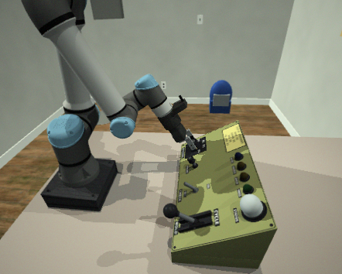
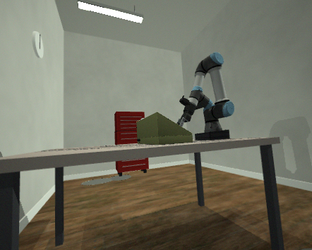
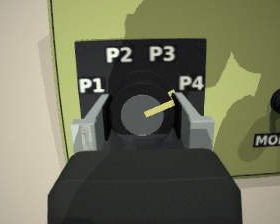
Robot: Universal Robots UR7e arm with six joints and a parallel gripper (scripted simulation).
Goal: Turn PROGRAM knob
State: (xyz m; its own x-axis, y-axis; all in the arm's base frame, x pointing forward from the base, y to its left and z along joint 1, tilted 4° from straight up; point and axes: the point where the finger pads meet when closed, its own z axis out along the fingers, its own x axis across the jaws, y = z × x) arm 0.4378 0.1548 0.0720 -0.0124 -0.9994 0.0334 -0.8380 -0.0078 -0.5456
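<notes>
The mode knob is 12 cm to the right of my hand. Also, from my hand: olive console: 19 cm to the right, 4 cm ahead, 3 cm below; then check toggle: 24 cm to the right, 1 cm below; then ball-handled lever: 36 cm to the right, 3 cm behind.
</notes>
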